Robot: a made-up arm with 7 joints.
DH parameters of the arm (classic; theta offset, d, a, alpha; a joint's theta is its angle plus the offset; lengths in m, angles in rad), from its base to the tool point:
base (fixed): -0.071 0 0 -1.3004
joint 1: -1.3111 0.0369 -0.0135 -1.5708
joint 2: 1.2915 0 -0.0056 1.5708
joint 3: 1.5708 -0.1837 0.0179 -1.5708
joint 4: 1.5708 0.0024 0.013 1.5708
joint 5: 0 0.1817 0 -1.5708
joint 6: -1.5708 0 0.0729 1.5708
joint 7: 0 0 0 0
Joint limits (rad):
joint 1: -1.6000..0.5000
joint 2: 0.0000..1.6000
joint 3: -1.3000..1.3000
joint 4: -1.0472..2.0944
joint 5: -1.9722..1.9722
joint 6: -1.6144..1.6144
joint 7: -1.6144..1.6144
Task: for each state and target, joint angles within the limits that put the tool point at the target. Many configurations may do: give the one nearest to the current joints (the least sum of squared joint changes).
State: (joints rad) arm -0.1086 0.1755 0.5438 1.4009 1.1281 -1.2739 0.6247
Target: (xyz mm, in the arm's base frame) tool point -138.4 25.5 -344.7
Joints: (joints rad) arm 0.2682 0.0811 0.4775 1.6262 1.2098 -1.6078 0.6247
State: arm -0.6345 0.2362 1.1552 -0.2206 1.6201 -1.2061 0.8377
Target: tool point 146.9 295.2 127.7
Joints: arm -0.9401 0.8786 1.2803 -0.0533 1.6849 -0.9555 0.8377
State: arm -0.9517 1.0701 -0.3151 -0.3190 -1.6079 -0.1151 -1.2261
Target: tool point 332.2 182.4 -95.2
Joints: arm -0.6291 1.1205 -0.3980 0.2517 -1.6236 -0.0918 -1.2261
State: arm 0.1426 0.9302 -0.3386 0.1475 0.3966 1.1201 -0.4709
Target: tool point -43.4 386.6 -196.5
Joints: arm 0.4770 1.1433 -0.2715 0.6655 0.3527 1.0872 -0.4709
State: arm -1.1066 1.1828 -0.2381 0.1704 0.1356 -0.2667 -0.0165
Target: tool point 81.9 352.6 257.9
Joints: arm -1.3683 1.5671 0.6655 0.7125 0.0989 -0.1230 -0.0165
